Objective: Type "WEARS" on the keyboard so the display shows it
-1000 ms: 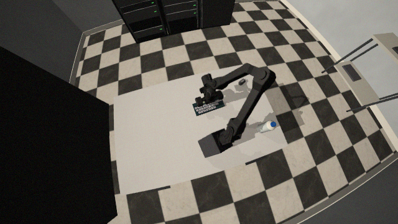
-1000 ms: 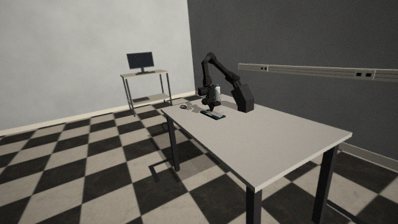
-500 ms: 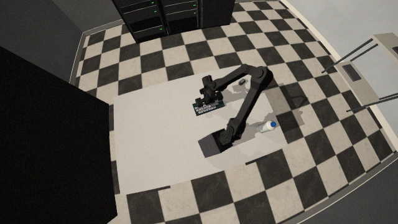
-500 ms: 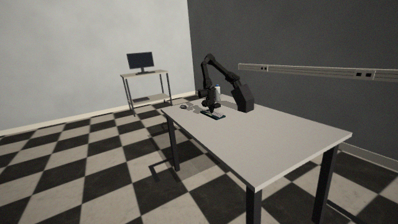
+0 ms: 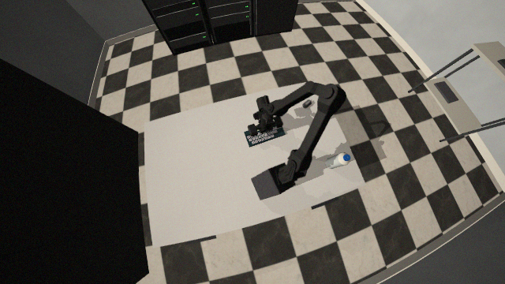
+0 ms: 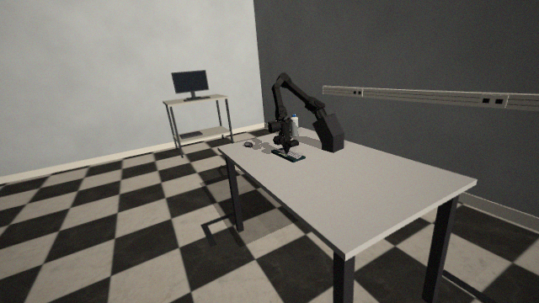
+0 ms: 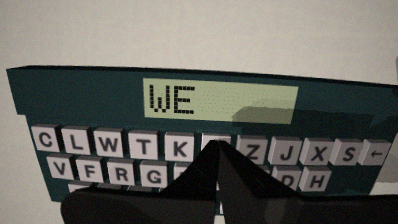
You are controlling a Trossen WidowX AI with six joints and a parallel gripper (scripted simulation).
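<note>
The left-arrow key lies 2 cm ahead of my hand, 10 cm to the right of it and 3 cm below it. The rest, counted from my hand: dark object 16 cm ahead, 32 cm to the right, 3 cm below.
</note>
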